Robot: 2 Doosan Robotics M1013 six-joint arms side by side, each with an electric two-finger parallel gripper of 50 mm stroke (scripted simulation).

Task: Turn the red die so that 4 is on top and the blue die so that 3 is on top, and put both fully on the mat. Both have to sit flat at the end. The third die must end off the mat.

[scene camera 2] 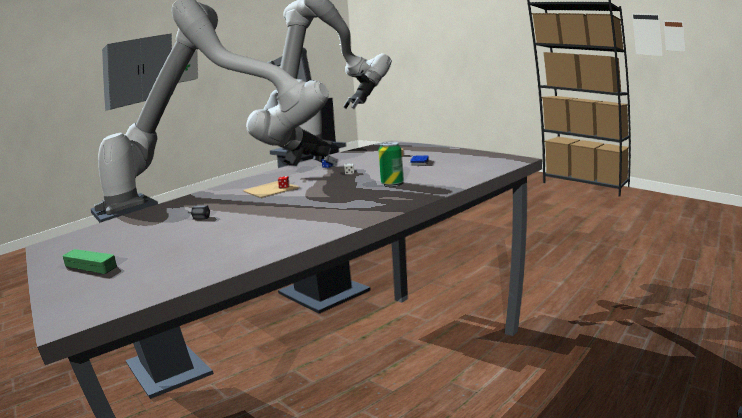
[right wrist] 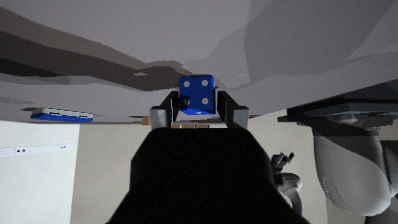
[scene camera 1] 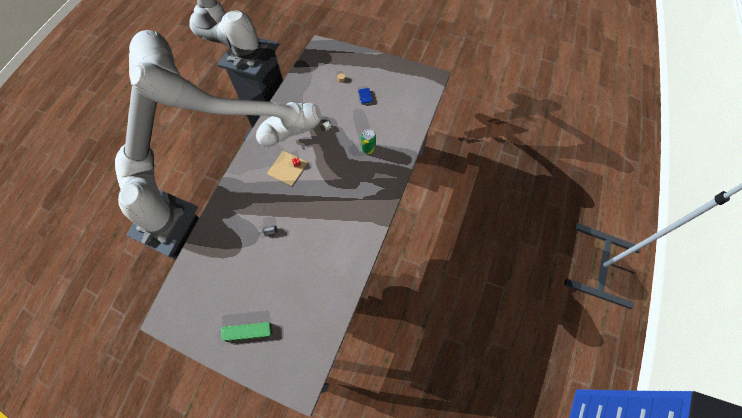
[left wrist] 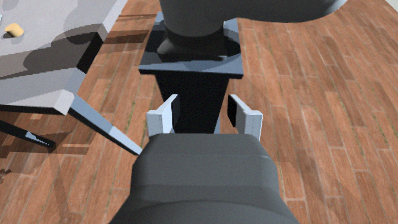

Note:
The pictures show: my left gripper, my right gripper, a tan mat, a blue die and a green block.

